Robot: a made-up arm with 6 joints.
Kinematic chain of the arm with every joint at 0, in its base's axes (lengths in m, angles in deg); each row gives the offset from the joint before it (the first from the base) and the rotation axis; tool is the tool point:
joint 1: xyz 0 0 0.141 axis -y
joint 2: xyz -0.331 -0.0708 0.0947 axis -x
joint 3: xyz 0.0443 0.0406 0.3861 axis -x
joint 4: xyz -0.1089 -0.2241 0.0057 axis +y
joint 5: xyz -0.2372 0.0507 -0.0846 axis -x
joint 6: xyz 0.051 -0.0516 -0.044 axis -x
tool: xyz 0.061 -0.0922 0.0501
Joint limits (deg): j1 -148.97..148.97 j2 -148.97..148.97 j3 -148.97..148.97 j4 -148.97..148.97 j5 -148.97..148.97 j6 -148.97..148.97
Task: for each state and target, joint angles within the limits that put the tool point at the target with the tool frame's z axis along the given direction. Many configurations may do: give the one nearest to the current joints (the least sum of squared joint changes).
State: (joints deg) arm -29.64 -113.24 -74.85 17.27 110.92 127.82
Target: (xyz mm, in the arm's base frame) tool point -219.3 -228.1 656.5 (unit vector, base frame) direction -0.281 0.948 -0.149
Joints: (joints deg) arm -54.85 -87.71 -65.82 15.91 123.36 138.26
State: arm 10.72 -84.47 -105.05 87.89 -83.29 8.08
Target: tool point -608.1 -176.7 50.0 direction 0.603 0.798 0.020
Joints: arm 21.93 -61.45 -105.93 87.25 -67.27 11.83
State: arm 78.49 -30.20 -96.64 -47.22 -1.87 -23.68
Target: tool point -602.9 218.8 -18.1 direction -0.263 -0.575 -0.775
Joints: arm 60.02 -10.28 -142.17 -63.10 27.28 -1.43
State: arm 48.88 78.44 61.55 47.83 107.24 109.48
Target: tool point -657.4 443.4 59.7 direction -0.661 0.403 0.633
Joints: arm 38.83 71.27 47.79 53.12 127.18 134.33
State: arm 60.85 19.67 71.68 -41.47 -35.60 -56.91
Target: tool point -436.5 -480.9 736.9 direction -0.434 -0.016 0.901
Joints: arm 6.41 -17.37 81.15 -39.40 -21.64 -36.97
